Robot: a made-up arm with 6 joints.
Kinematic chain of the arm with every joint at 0, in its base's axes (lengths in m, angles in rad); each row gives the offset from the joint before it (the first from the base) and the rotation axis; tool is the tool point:
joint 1: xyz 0 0 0.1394 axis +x
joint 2: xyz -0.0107 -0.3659 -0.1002 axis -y
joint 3: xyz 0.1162 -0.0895 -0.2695 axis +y
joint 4: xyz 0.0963 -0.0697 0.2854 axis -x
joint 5: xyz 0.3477 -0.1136 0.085 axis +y
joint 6: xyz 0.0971 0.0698 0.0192 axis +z
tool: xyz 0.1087 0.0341 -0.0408
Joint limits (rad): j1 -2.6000..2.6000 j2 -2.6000..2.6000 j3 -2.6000..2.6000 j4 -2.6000..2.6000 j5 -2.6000..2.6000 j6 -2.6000..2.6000
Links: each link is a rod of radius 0.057 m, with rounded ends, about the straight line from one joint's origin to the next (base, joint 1, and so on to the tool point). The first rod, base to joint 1, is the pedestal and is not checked.
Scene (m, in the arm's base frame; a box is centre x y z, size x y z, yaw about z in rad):
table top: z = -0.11
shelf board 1: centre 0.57 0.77 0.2 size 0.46 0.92 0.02 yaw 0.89
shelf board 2: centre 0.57 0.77 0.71 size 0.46 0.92 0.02 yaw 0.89
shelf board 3: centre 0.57 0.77 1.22 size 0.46 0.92 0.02 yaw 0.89
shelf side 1: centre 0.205 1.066 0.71 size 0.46 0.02 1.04 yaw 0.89
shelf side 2: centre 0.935 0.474 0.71 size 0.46 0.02 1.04 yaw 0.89
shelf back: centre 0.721 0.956 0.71 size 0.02 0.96 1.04 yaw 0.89
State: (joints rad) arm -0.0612 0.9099 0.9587 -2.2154 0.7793 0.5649
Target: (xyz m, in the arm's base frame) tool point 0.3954 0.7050 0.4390
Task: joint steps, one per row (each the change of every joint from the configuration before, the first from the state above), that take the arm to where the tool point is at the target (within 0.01 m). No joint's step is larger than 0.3 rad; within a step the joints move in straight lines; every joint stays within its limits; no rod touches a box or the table.
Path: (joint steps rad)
1: -0.2910 0.0407 -0.1314 0.0504 0.1158 -0.0742
2: -0.2911 0.0407 -0.1314 0.0504 0.1159 -0.0742
3: -0.2910 0.0407 -0.1314 0.0504 0.1158 -0.0742
4: -0.2911 0.0407 -0.1314 0.0503 0.1159 -0.0742
5: -0.2910 0.0407 -0.1314 0.0504 0.1158 -0.0742
6: -0.2910 0.0408 -0.1314 0.0504 0.1159 -0.0742
7: -0.0105 0.1434 0.2376 -0.0949 -0.2569 0.1213
8: -0.0106 0.1435 0.2376 -0.0949 -0.2568 0.1213

